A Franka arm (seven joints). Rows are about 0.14 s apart.
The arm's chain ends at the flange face. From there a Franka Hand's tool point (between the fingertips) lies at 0.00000 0.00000 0.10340 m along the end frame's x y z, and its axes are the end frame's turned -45 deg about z.
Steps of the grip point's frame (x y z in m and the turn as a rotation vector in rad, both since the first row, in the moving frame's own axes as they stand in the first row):
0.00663 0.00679 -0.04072 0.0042 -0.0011 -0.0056
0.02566 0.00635 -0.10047 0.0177 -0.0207 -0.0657
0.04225 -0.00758 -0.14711 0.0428 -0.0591 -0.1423
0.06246 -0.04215 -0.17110 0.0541 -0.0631 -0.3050
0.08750 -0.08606 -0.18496 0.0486 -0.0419 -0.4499
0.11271 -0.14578 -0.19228 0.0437 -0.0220 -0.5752
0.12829 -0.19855 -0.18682 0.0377 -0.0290 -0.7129
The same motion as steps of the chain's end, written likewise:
0.00988 0.00034 -0.04072 0.0022 -0.0037 -0.0056
0.02543 -0.01397 -0.10043 -0.0021 -0.0272 -0.0657
0.03185 -0.03695 -0.14684 -0.0115 -0.0721 -0.1423
0.02269 -0.07591 -0.17075 -0.0064 -0.0829 -0.3050
0.00752 -0.12372 -0.18475 0.0047 -0.0640 -0.4499
-0.01840 -0.18262 -0.19216 0.0153 -0.0465 -0.5752
-0.04499 -0.23219 -0.18671 0.0062 -0.0472 -0.7129

